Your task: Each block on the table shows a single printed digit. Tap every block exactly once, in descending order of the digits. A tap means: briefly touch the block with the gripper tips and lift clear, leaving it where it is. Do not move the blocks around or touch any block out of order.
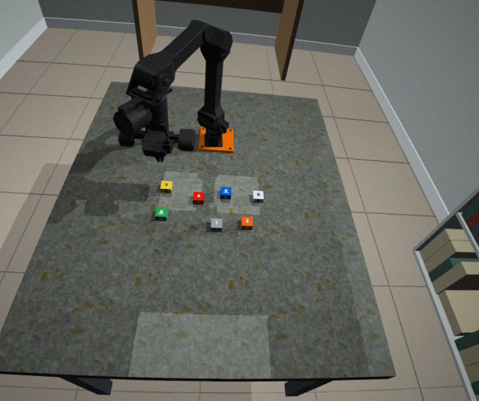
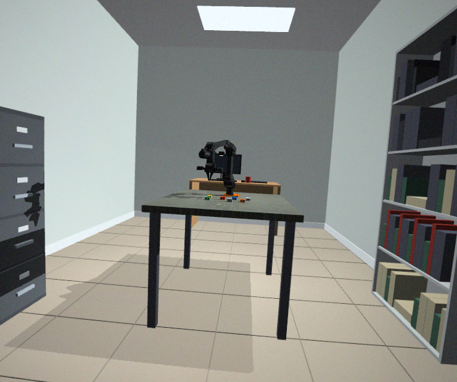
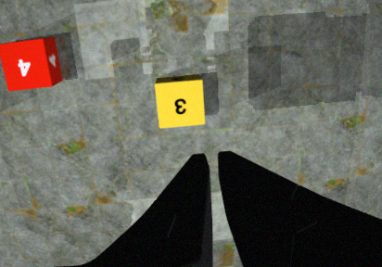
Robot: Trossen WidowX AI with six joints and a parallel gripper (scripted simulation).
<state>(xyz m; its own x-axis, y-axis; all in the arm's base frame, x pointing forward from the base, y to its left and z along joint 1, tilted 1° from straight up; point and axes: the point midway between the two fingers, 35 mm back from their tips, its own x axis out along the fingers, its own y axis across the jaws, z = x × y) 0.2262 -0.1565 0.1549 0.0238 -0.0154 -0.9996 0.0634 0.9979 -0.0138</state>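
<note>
The orange block lies 130 mm ahead of my gripper tip, 250 mm to the left of it and 120 mm below it. Also, from my gripper tip: green block 90 mm ahead, 120 mm below; then yellow block 10 mm behind, 10 mm to the left, 120 mm below; then red block 30 mm ahead, 110 mm to the left, 120 mm below.
</note>
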